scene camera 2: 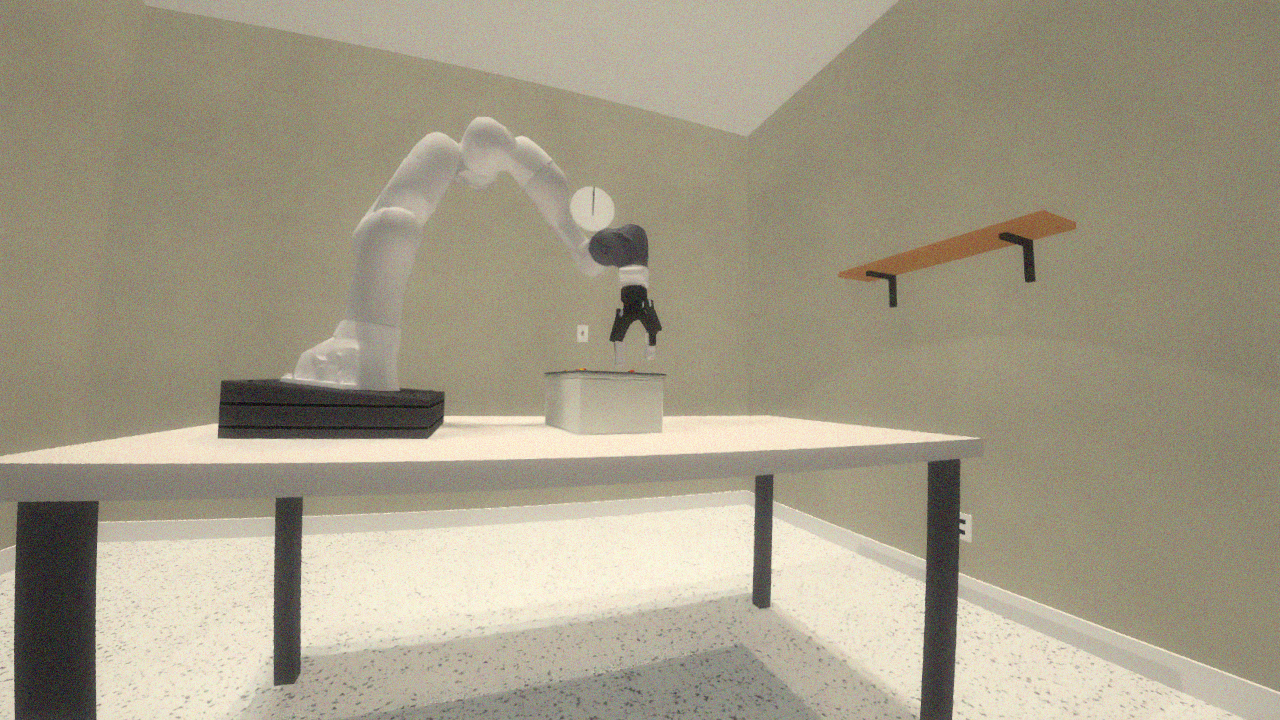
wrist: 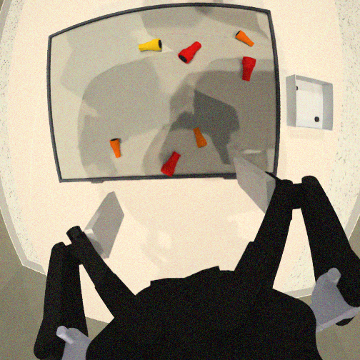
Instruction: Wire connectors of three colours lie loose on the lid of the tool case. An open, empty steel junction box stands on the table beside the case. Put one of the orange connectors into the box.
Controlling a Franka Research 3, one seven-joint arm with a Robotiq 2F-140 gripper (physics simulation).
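Both scene camera 2 and the wrist view show my gripper. On my gripper, (scene camera 2: 651,323) and (wrist: 58,254) are the same spot.
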